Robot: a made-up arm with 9 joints. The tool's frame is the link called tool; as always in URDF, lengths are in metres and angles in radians. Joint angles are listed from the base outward.
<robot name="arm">
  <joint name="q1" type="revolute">
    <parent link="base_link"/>
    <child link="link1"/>
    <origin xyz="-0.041 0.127 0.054"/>
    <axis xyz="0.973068 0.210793 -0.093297"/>
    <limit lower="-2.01" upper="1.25"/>
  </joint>
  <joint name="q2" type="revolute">
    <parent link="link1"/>
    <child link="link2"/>
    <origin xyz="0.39 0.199 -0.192"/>
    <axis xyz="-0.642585 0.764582 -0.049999"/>
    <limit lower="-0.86" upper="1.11"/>
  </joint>
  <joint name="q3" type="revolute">
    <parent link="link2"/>
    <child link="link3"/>
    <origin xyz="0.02 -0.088 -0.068"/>
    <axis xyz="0 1 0"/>
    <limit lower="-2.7" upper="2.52"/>
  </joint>
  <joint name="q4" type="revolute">
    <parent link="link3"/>
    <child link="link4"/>
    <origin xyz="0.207 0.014 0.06"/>
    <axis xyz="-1 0 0"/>
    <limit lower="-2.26" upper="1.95"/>
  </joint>
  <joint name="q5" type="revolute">
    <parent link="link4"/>
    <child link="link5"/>
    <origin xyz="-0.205 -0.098 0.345"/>
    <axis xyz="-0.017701 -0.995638 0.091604"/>
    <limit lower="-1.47" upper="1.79"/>
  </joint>
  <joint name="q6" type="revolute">
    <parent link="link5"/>
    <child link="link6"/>
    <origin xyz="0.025 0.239 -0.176"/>
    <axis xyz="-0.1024 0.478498 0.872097"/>
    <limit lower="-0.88" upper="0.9"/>
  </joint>
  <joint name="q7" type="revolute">
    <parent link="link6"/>
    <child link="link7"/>
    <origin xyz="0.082 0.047 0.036"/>
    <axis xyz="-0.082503 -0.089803 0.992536"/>
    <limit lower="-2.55" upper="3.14"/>
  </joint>
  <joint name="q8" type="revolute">
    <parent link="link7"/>
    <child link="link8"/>
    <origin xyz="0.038 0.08 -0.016"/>
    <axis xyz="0 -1 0"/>
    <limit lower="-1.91" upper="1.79"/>
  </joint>
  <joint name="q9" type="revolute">
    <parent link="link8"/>
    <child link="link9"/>
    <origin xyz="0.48 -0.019 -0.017"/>
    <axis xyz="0 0 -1"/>
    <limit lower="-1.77" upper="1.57"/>
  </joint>
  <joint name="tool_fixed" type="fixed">
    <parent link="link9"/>
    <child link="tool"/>
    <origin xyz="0.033 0.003 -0.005" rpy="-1.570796 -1.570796 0"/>
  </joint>
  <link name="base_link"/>
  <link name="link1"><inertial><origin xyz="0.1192 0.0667 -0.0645"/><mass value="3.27"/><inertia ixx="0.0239" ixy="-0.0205" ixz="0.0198" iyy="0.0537" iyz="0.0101" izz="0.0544"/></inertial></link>
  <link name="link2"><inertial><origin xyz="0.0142 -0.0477 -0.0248"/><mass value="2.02"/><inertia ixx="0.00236" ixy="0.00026" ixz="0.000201" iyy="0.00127" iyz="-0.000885" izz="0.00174"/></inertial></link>
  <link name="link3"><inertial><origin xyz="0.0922 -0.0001 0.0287"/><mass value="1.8"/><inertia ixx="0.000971" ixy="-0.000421" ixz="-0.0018" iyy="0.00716" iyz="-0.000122" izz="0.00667"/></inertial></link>
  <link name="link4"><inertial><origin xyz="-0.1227 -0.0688 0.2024"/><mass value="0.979"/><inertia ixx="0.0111" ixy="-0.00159" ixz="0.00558" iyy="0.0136" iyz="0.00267" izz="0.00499"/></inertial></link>
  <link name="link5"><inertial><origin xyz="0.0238 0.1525 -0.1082"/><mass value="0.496"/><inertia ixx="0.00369" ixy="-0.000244" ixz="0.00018" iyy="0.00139" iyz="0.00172" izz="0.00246"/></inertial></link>
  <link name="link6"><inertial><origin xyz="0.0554 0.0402 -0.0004"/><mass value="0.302"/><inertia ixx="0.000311" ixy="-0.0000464" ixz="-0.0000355" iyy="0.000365" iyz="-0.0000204" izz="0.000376"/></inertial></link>
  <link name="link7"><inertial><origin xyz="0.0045 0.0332 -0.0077"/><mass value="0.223"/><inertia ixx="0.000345" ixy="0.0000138" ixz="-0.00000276" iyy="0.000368" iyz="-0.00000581" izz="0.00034"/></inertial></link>
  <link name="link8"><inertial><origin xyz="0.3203 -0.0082 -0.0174"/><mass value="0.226"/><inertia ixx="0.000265" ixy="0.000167" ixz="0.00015" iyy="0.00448" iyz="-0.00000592" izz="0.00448"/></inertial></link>
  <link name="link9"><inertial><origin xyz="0.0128 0.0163 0.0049"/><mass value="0.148"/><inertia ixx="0.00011" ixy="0" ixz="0" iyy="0.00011" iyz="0" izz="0.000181"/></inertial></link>
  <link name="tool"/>
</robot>
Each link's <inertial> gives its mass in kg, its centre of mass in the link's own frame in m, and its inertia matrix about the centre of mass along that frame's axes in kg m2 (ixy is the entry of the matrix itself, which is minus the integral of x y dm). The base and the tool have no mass. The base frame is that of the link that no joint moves.
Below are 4 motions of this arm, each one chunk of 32 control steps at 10 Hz.
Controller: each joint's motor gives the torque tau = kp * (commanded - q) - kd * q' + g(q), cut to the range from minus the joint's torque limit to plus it. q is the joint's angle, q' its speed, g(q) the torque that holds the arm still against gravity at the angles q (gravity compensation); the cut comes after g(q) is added. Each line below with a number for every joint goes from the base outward.
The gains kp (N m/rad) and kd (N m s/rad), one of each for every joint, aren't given. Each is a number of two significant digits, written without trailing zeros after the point. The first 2 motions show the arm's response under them.
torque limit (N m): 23 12 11 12 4.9 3.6 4 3.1 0.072
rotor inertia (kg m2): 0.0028 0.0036 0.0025 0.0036 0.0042 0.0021 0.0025 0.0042 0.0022
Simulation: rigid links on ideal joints. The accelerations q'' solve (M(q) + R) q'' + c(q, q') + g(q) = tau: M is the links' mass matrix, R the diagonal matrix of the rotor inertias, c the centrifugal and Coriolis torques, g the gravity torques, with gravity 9.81 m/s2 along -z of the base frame. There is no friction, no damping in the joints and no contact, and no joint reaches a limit. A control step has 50 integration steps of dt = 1/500 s. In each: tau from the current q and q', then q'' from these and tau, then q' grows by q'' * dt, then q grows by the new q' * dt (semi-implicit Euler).
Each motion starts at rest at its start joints. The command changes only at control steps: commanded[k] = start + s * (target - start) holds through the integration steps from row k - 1 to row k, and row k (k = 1, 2, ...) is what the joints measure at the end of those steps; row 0 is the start. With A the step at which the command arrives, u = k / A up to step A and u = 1 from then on. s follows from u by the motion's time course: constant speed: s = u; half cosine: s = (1 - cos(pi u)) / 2; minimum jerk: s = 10 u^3 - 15 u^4 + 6 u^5; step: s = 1 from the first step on.
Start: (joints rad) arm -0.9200 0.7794 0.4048 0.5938 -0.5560 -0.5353 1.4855 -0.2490 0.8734
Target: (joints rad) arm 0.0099 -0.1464 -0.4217 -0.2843 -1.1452 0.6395 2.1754 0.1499 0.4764
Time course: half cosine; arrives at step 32
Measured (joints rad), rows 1 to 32:
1: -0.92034 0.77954 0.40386 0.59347 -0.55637 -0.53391 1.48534 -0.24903 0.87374
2: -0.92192 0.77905 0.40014 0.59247 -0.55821 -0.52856 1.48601 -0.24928 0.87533
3: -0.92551 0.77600 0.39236 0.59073 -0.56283 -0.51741 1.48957 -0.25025 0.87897
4: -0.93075 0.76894 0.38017 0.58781 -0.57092 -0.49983 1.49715 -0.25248 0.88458
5: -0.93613 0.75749 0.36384 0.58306 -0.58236 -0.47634 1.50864 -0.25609 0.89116
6: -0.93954 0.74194 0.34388 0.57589 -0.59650 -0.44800 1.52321 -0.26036 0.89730
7: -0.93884 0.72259 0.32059 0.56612 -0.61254 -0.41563 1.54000 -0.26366 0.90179
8: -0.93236 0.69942 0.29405 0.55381 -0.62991 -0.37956 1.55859 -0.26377 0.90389
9: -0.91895 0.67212 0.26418 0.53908 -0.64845 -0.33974 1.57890 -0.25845 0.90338
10: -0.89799 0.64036 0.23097 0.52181 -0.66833 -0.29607 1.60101 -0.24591 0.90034
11: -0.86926 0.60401 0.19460 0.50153 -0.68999 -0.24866 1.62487 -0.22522 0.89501
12: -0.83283 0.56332 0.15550 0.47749 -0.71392 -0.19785 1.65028 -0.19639 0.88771
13: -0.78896 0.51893 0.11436 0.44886 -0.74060 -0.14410 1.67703 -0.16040 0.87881
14: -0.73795 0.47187 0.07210 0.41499 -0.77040 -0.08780 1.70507 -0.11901 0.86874
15: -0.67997 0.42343 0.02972 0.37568 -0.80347 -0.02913 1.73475 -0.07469 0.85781
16: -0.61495 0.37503 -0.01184 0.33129 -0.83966 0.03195 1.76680 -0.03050 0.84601
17: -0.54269 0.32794 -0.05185 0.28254 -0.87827 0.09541 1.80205 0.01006 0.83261
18: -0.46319 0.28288 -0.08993 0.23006 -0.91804 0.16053 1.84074 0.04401 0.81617
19: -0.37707 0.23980 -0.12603 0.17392 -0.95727 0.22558 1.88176 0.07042 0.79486
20: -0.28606 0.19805 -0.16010 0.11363 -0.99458 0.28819 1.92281 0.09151 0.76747
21: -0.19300 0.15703 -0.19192 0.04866 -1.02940 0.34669 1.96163 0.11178 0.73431
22: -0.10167 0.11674 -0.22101 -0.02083 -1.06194 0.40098 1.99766 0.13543 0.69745
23: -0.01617 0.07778 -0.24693 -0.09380 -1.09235 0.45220 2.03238 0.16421 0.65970
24: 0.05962 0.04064 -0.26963 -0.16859 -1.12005 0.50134 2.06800 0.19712 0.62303
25: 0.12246 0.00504 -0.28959 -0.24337 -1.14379 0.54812 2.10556 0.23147 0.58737
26: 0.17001 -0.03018 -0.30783 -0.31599 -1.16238 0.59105 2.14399 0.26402 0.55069
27: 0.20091 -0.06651 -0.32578 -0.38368 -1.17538 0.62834 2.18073 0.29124 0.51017
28: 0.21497 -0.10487 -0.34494 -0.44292 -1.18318 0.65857 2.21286 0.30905 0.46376
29: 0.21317 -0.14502 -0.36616 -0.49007 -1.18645 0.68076 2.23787 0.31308 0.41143
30: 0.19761 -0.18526 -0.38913 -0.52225 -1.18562 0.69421 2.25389 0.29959 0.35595
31: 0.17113 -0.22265 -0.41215 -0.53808 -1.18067 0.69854 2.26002 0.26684 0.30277
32: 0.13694 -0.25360 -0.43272 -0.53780 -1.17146 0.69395 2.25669 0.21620 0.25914
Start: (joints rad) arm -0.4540 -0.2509 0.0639 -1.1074 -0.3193 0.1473 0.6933 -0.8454 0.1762
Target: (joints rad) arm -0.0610 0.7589 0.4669 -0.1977 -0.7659 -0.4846 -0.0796 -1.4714 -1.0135
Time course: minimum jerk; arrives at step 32
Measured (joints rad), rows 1 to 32:
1: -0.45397 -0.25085 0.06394 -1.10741 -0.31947 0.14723 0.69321 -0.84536 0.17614
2: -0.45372 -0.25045 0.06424 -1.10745 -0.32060 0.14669 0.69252 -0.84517 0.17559
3: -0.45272 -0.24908 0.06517 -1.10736 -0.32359 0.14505 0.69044 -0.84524 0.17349
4: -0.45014 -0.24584 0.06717 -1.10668 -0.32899 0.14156 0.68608 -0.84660 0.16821
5: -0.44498 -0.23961 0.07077 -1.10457 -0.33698 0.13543 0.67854 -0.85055 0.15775
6: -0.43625 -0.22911 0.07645 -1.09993 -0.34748 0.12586 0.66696 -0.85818 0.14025
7: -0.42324 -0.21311 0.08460 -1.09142 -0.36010 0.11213 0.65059 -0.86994 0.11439
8: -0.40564 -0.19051 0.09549 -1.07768 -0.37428 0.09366 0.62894 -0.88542 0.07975
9: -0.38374 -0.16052 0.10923 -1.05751 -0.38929 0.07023 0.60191 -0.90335 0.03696
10: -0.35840 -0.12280 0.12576 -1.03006 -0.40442 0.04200 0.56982 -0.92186 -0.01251
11: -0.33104 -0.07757 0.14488 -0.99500 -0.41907 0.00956 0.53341 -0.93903 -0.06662
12: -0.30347 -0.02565 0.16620 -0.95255 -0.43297 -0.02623 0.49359 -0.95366 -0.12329
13: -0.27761 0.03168 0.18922 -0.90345 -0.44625 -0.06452 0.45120 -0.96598 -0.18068
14: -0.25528 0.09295 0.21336 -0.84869 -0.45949 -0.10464 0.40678 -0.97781 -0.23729
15: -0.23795 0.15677 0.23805 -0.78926 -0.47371 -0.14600 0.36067 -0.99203 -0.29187
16: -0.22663 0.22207 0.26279 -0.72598 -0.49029 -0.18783 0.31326 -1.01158 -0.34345
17: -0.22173 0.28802 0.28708 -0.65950 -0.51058 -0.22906 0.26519 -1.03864 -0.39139
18: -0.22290 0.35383 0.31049 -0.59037 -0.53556 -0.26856 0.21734 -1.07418 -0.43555
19: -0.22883 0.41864 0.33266 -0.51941 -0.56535 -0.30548 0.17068 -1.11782 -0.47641
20: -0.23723 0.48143 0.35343 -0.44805 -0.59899 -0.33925 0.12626 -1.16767 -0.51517
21: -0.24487 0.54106 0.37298 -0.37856 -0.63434 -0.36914 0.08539 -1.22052 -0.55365
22: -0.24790 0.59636 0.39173 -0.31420 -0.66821 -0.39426 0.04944 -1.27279 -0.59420
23: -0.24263 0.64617 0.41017 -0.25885 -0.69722 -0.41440 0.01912 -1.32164 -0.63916
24: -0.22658 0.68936 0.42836 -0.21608 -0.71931 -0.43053 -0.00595 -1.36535 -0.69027
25: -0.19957 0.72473 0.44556 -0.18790 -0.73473 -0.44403 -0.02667 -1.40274 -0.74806
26: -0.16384 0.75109 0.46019 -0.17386 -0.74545 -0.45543 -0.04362 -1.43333 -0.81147
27: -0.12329 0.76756 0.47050 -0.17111 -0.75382 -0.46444 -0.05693 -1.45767 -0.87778
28: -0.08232 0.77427 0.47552 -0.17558 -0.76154 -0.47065 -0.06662 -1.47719 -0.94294
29: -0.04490 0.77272 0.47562 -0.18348 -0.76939 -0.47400 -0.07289 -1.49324 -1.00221
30: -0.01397 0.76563 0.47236 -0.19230 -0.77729 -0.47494 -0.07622 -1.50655 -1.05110
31: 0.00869 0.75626 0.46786 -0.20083 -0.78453 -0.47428 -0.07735 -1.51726 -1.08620
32: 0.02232 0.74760 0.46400 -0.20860 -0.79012 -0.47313 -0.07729 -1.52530 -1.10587
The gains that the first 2 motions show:
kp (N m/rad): 3.4 5.2 13 3.4 5.1 5.4 4.2 1.4 0.034
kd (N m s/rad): 0.32 0.44 0.72 0.44 0.34 0.19 0.23 0.1 0.0046
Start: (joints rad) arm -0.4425 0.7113 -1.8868 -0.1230 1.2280 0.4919 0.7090 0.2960 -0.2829
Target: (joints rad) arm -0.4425 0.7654 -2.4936 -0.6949 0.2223 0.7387 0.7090 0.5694 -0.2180
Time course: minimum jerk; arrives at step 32
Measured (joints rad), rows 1 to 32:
1: -0.44247 0.71139 -1.88691 -0.12302 1.22779 0.49196 0.70898 0.29603 -0.28289
2: -0.44224 0.71195 -1.88769 -0.12318 1.22630 0.49241 0.70886 0.29622 -0.28281
3: -0.44157 0.71333 -1.88983 -0.12378 1.22200 0.49373 0.70870 0.29681 -0.28254
4: -0.44027 0.71560 -1.89394 -0.12524 1.21361 0.49637 0.70869 0.29787 -0.28197
5: -0.43822 0.71865 -1.90055 -0.12803 1.20029 0.50062 0.70897 0.29929 -0.28108
6: -0.43539 0.72224 -1.91011 -0.13262 1.18151 0.50657 0.70952 0.30088 -0.27994
7: -0.43183 0.72605 -1.92294 -0.13945 1.15704 0.51415 0.71019 0.30256 -0.27869
8: -0.42764 0.72978 -1.93926 -0.14895 1.12684 0.52313 0.71073 0.30440 -0.27746
9: -0.42294 0.73314 -1.95915 -0.16156 1.09113 0.53325 0.71094 0.30672 -0.27625
10: -0.41789 0.73594 -1.98258 -0.17765 1.05029 0.54424 0.71066 0.30997 -0.27496
11: -0.41267 0.73810 -2.00935 -0.19753 1.00487 0.55581 0.70981 0.31476 -0.27337
12: -0.40754 0.73964 -2.03917 -0.22135 0.95552 0.56770 0.70838 0.32174 -0.27115
13: -0.40282 0.74066 -2.07162 -0.24910 0.90295 0.57969 0.70641 0.33155 -0.26792
14: -0.39890 0.74134 -2.10618 -0.28053 0.84792 0.59165 0.70403 0.34475 -0.26326
15: -0.39620 0.74184 -2.14227 -0.31517 0.79120 0.60353 0.70151 0.36171 -0.25682
16: -0.39516 0.74236 -2.17928 -0.35237 0.73358 0.61543 0.69924 0.38250 -0.24838
17: -0.39623 0.74300 -2.21661 -0.39132 0.67583 0.62753 0.69769 0.40676 -0.23798
18: -0.39979 0.74381 -2.25367 -0.43111 0.61875 0.64005 0.69730 0.43367 -0.22605
19: -0.40611 0.74469 -2.28990 -0.47083 0.56314 0.65308 0.69837 0.46197 -0.21341
20: -0.41527 0.74546 -2.32479 -0.50959 0.50979 0.66657 0.70095 0.49016 -0.20128
21: -0.42708 0.74585 -2.35789 -0.54665 0.45949 0.68024 0.70480 0.51672 -0.19109
22: -0.44102 0.74559 -2.38875 -0.58142 0.41295 0.69363 0.70944 0.54043 -0.18426
23: -0.45631 0.74450 -2.41693 -0.61348 0.37080 0.70623 0.71431 0.56059 -0.18186
24: -0.47195 0.74265 -2.44203 -0.64249 0.33356 0.71758 0.71894 0.57704 -0.18441
25: -0.48690 0.74030 -2.46365 -0.66815 0.30166 0.72736 0.72306 0.59009 -0.19172
26: -0.50017 0.73791 -2.48149 -0.69015 0.27539 0.73539 0.72654 0.60021 -0.20299
27: -0.51099 0.73601 -2.49532 -0.70826 0.25486 0.74156 0.72929 0.60787 -0.21690
28: -0.51878 0.73509 -2.50511 -0.72231 0.23992 0.74582 0.73119 0.61335 -0.23186
29: -0.52312 0.73550 -2.51097 -0.73228 0.23016 0.74817 0.73204 0.61677 -0.24621
30: -0.52378 0.73750 -2.51325 -0.73829 0.22482 0.74872 0.73166 0.61812 -0.25834
31: -0.52063 0.74118 -2.51250 -0.74062 0.22285 0.74774 0.72995 0.61732 -0.26691
32: -0.51365 0.74657 -2.50953 -0.73969 0.22290 0.74568 0.72693 0.61432 -0.27095

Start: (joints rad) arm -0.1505 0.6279 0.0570 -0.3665 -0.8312 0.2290 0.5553 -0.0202 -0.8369
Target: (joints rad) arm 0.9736 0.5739 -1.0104 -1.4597 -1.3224 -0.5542 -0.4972 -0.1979 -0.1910
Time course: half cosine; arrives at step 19
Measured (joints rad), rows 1 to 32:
1: -0.14951 0.63144 0.05338 -0.36918 -0.83208 0.22719 0.55316 -0.02065 -0.83612
2: -0.14453 0.64143 0.03980 -0.37798 -0.83650 0.21806 0.54221 -0.02273 -0.83211
3: -0.13181 0.65487 0.01214 -0.39348 -0.84711 0.19513 0.51416 -0.02803 -0.82147
4: -0.10867 0.66777 -0.03118 -0.41537 -0.86506 0.15552 0.46462 -0.03752 -0.80107
5: -0.07416 0.67780 -0.08948 -0.44383 -0.89050 0.10117 0.39527 -0.05020 -0.76891
6: -0.02834 0.68417 -0.16040 -0.48024 -0.92281 0.03716 0.31223 -0.06328 -0.72475
7: 0.02898 0.68659 -0.24093 -0.52705 -0.96059 -0.03090 0.22281 -0.07335 -0.67019
8: 0.09909 0.68458 -0.32819 -0.58692 -1.00191 -0.09853 0.13320 -0.07795 -0.60832
9: 0.18429 0.67769 -0.41949 -0.66169 -1.04496 -0.16286 0.04755 -0.07666 -0.54311
10: 0.28664 0.66597 -0.51193 -0.75220 -1.08846 -0.22258 -0.03206 -0.07142 -0.47893
11: 0.40596 0.65036 -0.60216 -0.85843 -1.13171 -0.27780 -0.10553 -0.06625 -0.42012
12: 0.53800 0.63236 -0.68668 -0.97901 -1.17417 -0.32966 -0.17441 -0.06638 -0.37044
13: 0.67391 0.61295 -0.76308 -1.10981 -1.21501 -0.37959 -0.24092 -0.07699 -0.33233
14: 0.80220 0.59132 -0.83102 -1.24251 -1.25325 -0.42781 -0.30635 -0.10152 -0.30587
15: 0.91272 0.56513 -0.89151 -1.36534 -1.28849 -0.47212 -0.36941 -0.14010 -0.28820
16: 1.00035 0.53344 -0.94467 -1.46714 -1.32064 -0.50826 -0.42577 -0.18865 -0.27409
17: 1.06527 0.49974 -0.98797 -1.54184 -1.34811 -0.53272 -0.46976 -0.23937 -0.25789
18: 1.11028 0.47117 -1.01719 -1.58942 -1.36712 -0.54504 -0.49733 -0.28228 -0.23591
19: 1.13774 0.45436 -1.02898 -1.61275 -1.37424 -0.54672 -0.50720 -0.30805 -0.20796
20: 1.14905 0.45485 -1.02757 -1.61623 -1.36843 -0.54011 -0.50112 -0.31322 -0.17822
21: 1.14553 0.47403 -1.02160 -1.60457 -1.35271 -0.52903 -0.48440 -0.30066 -0.15466
22: 1.12838 0.50563 -1.01513 -1.58139 -1.33318 -0.51856 -0.46512 -0.27594 -0.14538
23: 1.09920 0.54036 -1.00944 -1.55042 -1.31529 -0.51391 -0.45169 -0.24588 -0.15376
24: 1.06064 0.57057 -1.00543 -1.51586 -1.30272 -0.51858 -0.44996 -0.21656 -0.17609
25: 1.01640 0.59192 -1.00346 -1.48157 -1.29768 -0.53269 -0.46149 -0.19177 -0.20305
26: 0.97065 0.60365 -1.00336 -1.45070 -1.30076 -0.55284 -0.48328 -0.17286 -0.22392
27: 0.92755 0.60776 -1.00461 -1.42543 -1.31035 -0.57378 -0.50922 -0.15969 -0.23084
28: 0.89094 0.60743 -1.00647 -1.40687 -1.32267 -0.59046 -0.53240 -0.15177 -0.22101
29: 0.86406 0.60562 -1.00811 -1.39513 -1.33312 -0.59971 -0.54744 -0.14849 -0.19634
30: 0.84932 0.60417 -1.00893 -1.38971 -1.33831 -0.60066 -0.55182 -0.14910 -0.16190
31: 0.84790 0.60348 -1.00882 -1.38989 -1.33742 -0.59440 -0.54615 -0.15294 -0.12438
32: 0.85949 0.60278 -1.00813 -1.39500 -1.33206 -0.58331 -0.53339 -0.15961 -0.09087

